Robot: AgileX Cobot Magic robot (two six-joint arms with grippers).
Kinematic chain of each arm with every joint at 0, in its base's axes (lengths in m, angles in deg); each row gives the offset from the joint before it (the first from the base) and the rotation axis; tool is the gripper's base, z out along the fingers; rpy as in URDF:
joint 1: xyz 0 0 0.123 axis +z
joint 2: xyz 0 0 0 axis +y
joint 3: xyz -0.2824 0 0.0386 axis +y
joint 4: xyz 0.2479 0 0.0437 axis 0.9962 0 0.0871
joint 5: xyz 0 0 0 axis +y
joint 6: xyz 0.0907 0 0.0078 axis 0.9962 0 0.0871
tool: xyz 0 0 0 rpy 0 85 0
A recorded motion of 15 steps. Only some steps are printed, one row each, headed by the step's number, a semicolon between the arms.
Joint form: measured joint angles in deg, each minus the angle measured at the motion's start. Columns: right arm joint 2, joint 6, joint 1, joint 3, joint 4, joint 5; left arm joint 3, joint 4, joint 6, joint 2, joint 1, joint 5.
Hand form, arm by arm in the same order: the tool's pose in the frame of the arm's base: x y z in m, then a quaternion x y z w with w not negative. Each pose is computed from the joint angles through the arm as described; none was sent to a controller.
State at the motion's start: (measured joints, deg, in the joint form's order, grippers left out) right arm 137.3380 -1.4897 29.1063 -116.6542 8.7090 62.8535; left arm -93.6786 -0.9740 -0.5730 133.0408 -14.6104 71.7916
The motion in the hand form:
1: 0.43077 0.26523 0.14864 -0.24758 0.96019 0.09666 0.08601; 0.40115 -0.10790 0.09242 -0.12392 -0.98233 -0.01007 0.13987
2: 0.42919 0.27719 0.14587 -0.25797 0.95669 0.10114 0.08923; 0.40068 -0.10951 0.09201 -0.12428 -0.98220 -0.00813 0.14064
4: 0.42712 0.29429 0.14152 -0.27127 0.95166 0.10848 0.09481; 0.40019 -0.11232 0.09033 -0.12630 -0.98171 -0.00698 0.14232
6: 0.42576 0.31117 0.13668 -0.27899 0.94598 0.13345 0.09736; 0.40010 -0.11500 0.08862 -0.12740 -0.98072 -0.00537 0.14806
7: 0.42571 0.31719 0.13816 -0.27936 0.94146 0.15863 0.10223; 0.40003 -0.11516 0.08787 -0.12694 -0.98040 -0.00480 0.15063
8: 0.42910 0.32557 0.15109 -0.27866 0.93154 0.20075 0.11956; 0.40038 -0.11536 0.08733 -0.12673 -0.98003 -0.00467 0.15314
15: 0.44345 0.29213 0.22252 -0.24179 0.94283 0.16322 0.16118; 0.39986 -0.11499 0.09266 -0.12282 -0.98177 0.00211 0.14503
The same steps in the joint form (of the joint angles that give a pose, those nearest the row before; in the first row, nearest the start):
1: 1.55 -0.46 1.09 -2.41 0.23 0.00; -0.17 -0.06 0.57 0.06 -0.23 0.06
2: 2.92 -0.57 2.29 -4.41 0.52 0.05; -0.17 -0.34 0.57 0.11 -0.40 0.06
4: 5.10 -0.63 3.95 -7.62 0.97 0.11; -0.29 -0.57 0.57 0.40 -0.75 0.06
6: 7.62 -1.32 5.16 -11.29 3.72 0.11; -0.80 -0.92 0.57 0.92 -1.03 0.69
7: 8.08 -2.46 5.27 -12.21 6.70 -0.69; -0.92 -1.03 0.57 1.09 -1.03 0.92
8: 8.77 -4.01 5.16 -15.76 11.29 -0.92; -1.20 -1.09 0.57 1.32 -1.03 1.26
15: 4.59 2.12 2.18 -23.78 4.35 7.45; -0.63 -1.78 0.57 0.29 -0.86 0.69

